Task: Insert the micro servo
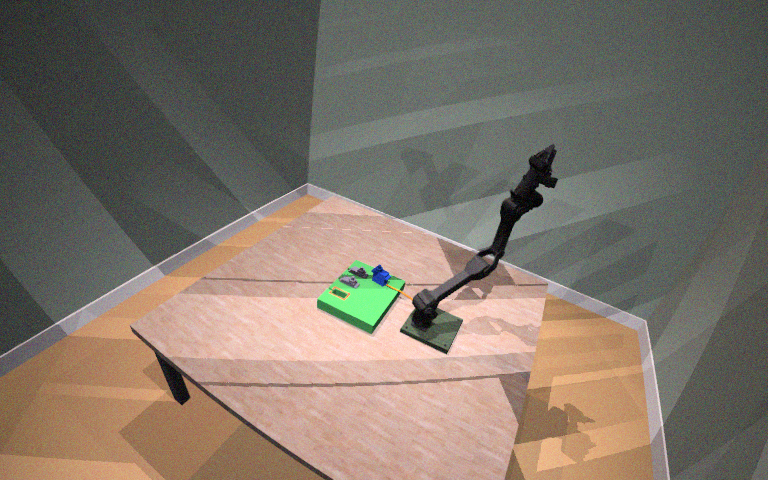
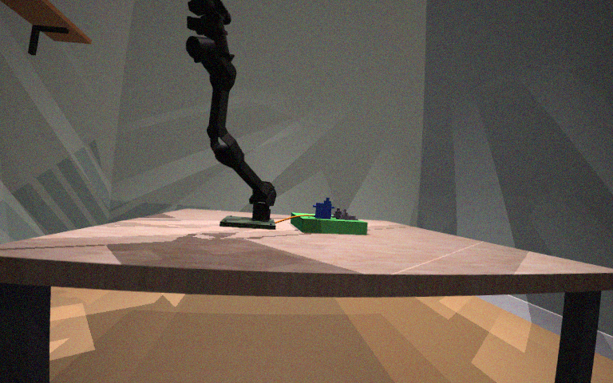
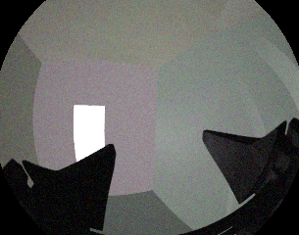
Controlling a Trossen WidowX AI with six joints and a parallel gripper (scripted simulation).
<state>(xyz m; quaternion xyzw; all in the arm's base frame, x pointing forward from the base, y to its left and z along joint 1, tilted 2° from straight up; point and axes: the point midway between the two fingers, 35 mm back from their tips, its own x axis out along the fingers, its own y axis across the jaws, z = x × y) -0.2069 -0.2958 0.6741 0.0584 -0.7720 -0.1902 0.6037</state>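
The green deck is 420 mm ahead of my gripper tip, 330 mm to the left of it and 700 mm below it.
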